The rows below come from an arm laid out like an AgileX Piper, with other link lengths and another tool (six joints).
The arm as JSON. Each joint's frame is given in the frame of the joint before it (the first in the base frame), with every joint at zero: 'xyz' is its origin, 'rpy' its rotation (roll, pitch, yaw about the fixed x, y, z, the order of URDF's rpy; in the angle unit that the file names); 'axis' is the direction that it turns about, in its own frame. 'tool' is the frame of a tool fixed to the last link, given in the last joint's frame.
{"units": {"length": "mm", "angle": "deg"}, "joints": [
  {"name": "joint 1", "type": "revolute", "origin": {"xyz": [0.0, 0.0, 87.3], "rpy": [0.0, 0.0, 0.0]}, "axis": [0.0, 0.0, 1.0]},
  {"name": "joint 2", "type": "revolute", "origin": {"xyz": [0.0, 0.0, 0.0], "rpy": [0.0, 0.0, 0.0]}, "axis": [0.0, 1.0, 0.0]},
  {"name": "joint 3", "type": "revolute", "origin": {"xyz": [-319.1, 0.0, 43.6], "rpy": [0.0, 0.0, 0.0]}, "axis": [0.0, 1.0, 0.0]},
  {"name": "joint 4", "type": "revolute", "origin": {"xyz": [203.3, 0.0, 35.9], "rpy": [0.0, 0.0, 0.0]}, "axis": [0.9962, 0.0, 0.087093]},
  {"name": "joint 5", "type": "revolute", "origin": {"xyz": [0.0, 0.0, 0.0], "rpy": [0.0, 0.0, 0.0]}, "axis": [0.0, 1.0, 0.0]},
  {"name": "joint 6", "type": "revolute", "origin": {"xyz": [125.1, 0.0, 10.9], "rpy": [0.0, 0.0, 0.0]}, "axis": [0.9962, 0.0, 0.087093]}
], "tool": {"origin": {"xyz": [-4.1, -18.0, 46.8], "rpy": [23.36, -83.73, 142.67]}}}
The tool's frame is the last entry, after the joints.
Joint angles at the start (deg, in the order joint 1, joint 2, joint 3, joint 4, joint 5, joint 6): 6.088, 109.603, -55.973, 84.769, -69.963, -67.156
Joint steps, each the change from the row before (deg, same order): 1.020, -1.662, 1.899, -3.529, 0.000, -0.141; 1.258, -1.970, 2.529, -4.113, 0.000, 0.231; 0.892, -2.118, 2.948, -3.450, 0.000, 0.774; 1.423, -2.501, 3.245, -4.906, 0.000, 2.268; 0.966, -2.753, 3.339, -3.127, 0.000, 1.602; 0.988, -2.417, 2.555, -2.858, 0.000, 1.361; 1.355, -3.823, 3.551, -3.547, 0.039, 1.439; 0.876, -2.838, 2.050, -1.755, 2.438, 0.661; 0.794, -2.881, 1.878, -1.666, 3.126, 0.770; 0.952, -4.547, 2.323, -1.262, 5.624, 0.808; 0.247, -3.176, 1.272, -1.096, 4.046, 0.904; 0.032, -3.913, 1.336, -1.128, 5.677, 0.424; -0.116, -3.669, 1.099, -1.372, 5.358, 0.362; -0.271, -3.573, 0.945, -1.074, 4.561, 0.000
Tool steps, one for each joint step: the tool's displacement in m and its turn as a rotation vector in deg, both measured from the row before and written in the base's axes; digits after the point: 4 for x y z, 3 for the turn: -0.0018, 0.0091, 0.0084, -2.398, 0.094, 3.699; -0.0037, 0.0112, 0.0084, -2.631, -0.009, 4.336; -0.0073, 0.0079, 0.0062, -1.910, -0.169, 3.444; -0.0084, 0.0122, 0.0085, -1.836, -1.617, 5.049; -0.0122, 0.0068, 0.0064, -0.980, -1.011, 3.342; -0.0102, 0.0068, 0.0064, -0.811, -1.211, 3.209; -0.0167, 0.0081, 0.0094, -0.990, -1.710, 4.176; -0.0093, 0.0049, 0.0029, 0.893, 0.195, 3.562; -0.0089, 0.0045, 0.0017, 1.352, 0.502, 3.752; -0.0137, 0.0042, 0.0012, 2.947, 1.274, 4.933; -0.0094, 0.0017, 0.0014, 2.226, 0.526, 3.241; -0.0110, 0.0022, 0.0003, 2.395, 1.336, 4.023; -0.0106, 0.0028, 0.0004, 1.816, 1.125, 3.889; -0.0113, 0.0017, 0.0012, 1.245, 0.663, 3.134
